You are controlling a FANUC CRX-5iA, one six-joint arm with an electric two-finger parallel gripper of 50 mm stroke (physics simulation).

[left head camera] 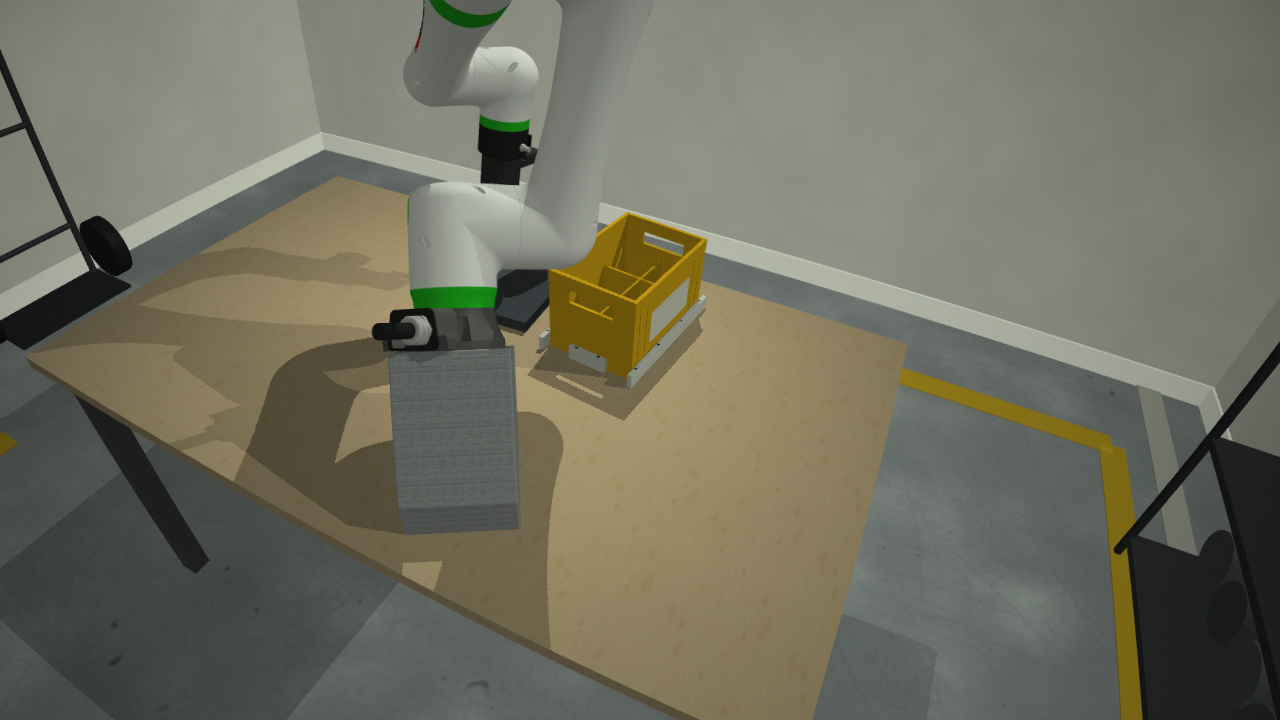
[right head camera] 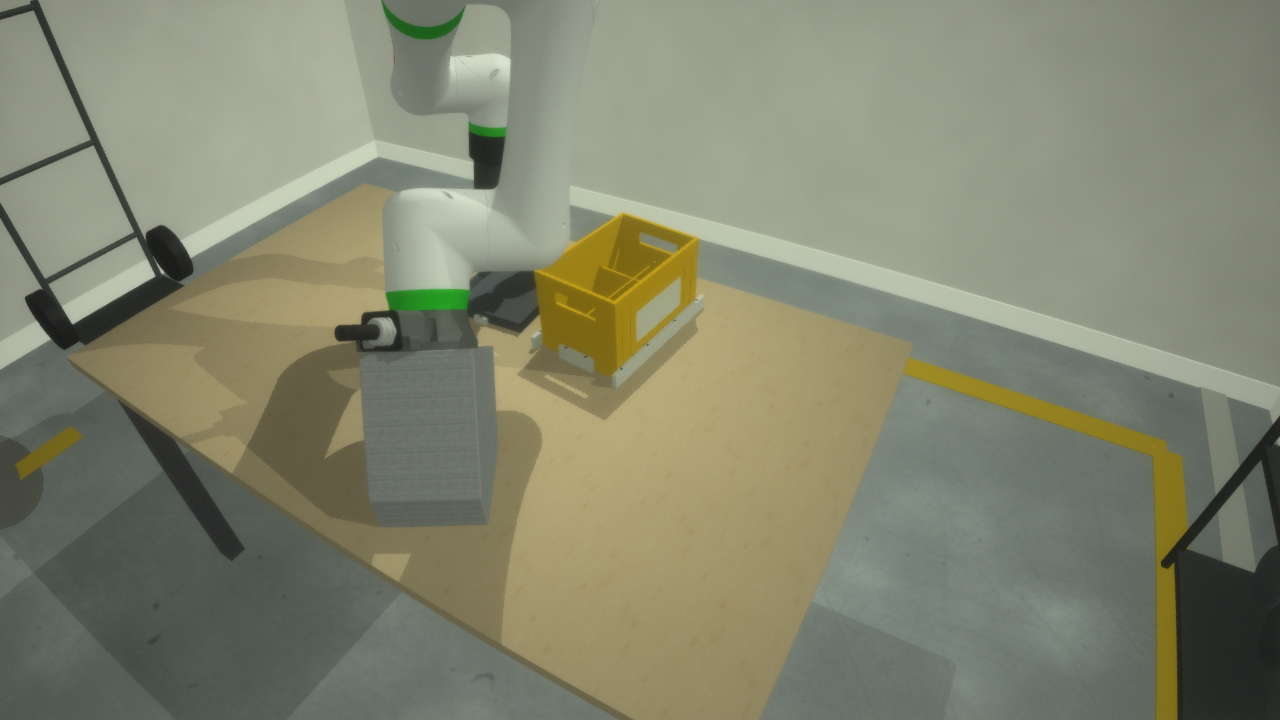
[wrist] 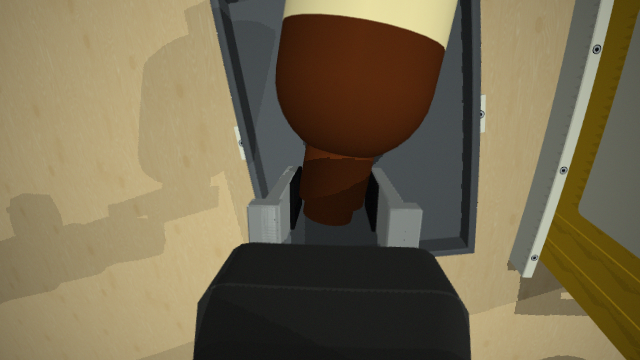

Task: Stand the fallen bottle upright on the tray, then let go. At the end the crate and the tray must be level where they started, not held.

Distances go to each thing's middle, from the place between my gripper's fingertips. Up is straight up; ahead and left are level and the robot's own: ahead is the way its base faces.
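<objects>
Yellow crate (right head camera: 608, 294) 29 cm to the right of my hand, 2 cm ahead of it, 2 cm below it. Dark grey tray (right head camera: 508, 299) 1 cm ahead of my hand, 1 cm to the right of it, 10 cm below it. Brown bottle (wrist: 353, 87) 2 cm to the right of my hand, 7 cm ahead of it.
</objects>
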